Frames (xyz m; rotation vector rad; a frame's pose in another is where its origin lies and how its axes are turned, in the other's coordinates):
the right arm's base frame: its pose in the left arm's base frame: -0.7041 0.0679 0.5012 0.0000 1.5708 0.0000
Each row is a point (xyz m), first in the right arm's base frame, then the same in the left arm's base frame.
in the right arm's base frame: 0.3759 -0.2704 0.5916
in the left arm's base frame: -0.1125 -0.2025 0.1253
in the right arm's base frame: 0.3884 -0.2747 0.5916
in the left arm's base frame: -0.1125 -0.2068 0.1128
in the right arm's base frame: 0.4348 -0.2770 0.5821
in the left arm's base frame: -0.1220 -0.2091 0.0664
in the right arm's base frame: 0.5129 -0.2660 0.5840
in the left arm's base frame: -0.1201 -0.1981 -0.0117
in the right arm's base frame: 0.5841 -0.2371 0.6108
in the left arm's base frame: -0.0933 -0.1692 -0.0829
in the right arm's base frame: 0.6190 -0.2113 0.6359
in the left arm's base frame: -0.0682 -0.1434 -0.1178
